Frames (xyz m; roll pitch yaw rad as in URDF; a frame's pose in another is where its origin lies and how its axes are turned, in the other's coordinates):
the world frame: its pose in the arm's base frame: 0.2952 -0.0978 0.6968 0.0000 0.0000 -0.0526
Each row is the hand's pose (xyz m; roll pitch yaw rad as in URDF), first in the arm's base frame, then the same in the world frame.
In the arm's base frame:
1: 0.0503 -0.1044 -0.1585 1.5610 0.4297 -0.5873
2: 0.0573 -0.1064 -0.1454 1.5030 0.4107 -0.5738
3: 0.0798 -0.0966 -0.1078 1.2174 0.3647 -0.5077
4: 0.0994 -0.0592 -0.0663 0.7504 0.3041 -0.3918
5: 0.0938 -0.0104 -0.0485 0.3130 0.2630 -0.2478
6: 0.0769 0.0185 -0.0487 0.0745 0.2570 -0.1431
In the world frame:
1: -0.2442 -0.0195 -0.8553 1.5610 0.4297 -0.5347
2: -0.2371 -0.0211 -0.8422 1.5030 0.4107 -0.5212
3: -0.2152 -0.0101 -0.8046 1.2174 0.3647 -0.4551
4: -0.1976 0.0283 -0.7631 0.7504 0.3041 -0.3392
5: -0.2057 0.0767 -0.7453 0.3130 0.2630 -0.1952
6: -0.2241 0.1047 -0.7455 0.0745 0.2570 -0.0905

